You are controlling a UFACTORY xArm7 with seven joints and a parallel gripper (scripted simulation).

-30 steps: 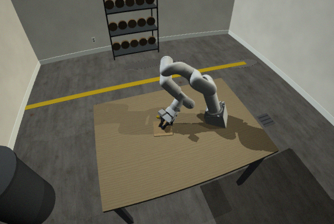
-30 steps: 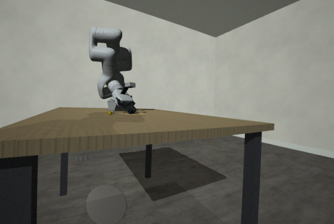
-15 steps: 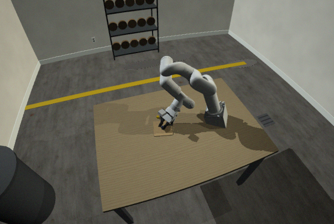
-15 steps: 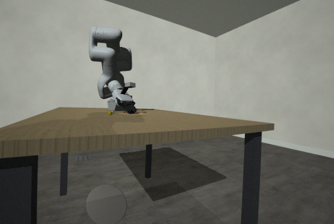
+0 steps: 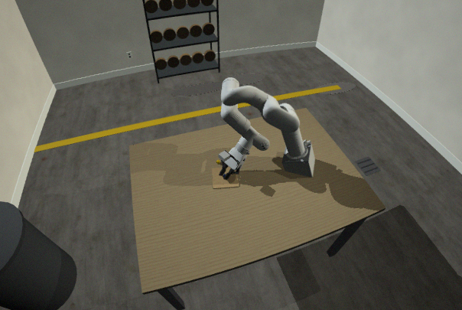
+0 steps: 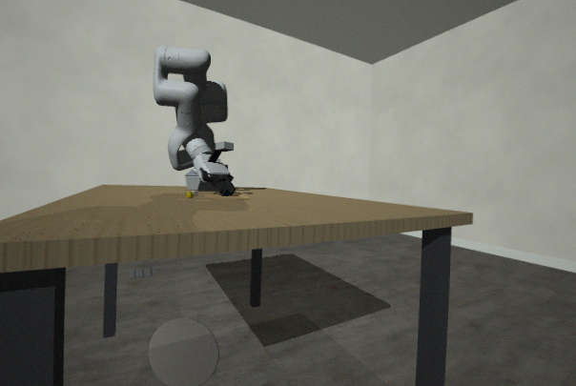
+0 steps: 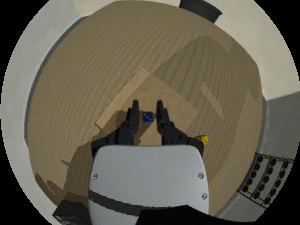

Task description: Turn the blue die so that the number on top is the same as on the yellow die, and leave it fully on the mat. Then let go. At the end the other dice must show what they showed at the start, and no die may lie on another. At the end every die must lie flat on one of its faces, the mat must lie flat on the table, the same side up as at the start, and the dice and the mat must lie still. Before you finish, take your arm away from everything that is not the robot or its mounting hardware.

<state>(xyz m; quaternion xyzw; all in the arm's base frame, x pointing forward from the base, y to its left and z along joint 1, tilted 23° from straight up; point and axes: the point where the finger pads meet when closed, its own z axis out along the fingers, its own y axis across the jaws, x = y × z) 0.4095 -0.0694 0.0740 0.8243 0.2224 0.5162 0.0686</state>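
Right now my hand is 20 mm above the blue die. Also, from my hand: yellow die 10 mm behind, 110 mm to the right, 20 mm below; then white die 80 mm behind, 80 mm to the right, 20 mm below; then tan mat 30 mm below.
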